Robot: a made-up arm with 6 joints.
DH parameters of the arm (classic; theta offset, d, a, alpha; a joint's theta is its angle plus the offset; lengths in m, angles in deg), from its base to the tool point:
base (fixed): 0 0.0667 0 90
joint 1: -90 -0.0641 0.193 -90
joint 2: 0 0.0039 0.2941 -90
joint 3: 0 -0.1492 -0.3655 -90
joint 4: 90 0.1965 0.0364 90
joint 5: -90 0.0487 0.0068 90
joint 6: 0 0.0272 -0.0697 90
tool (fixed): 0 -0.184 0 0
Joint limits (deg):
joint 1: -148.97..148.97
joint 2: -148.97..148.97
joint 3: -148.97..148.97
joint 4: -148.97..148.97
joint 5: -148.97..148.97
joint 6: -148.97..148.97
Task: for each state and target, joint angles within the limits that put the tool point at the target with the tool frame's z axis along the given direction. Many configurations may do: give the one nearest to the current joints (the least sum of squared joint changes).
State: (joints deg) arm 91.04 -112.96 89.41 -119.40 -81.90 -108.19
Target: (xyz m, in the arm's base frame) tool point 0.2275 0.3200 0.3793 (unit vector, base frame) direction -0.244 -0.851 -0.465
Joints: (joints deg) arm 112.30 -132.48 49.17 -115.43 -117.55 -83.63
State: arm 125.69 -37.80 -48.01 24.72 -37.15 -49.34
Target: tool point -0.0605 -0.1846 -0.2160 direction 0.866 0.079 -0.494
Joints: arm 102.96 -76.79 -37.81 60.15 6.50 -36.37
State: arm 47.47 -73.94 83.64 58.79 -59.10 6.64
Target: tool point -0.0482 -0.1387 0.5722 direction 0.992 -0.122 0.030
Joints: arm 68.10 -100.21 114.03 109.38 -72.45 -41.45
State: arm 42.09 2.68 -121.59 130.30 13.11 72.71
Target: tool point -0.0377 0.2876 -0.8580 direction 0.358 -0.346 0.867
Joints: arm 33.70 33.78 -80.97 147.45 -25.80 55.44
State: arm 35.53 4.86 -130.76 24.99 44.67 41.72
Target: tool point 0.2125 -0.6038 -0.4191 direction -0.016 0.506 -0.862
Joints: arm 21.59 -34.85 -137.26 60.48 1.60 -0.17
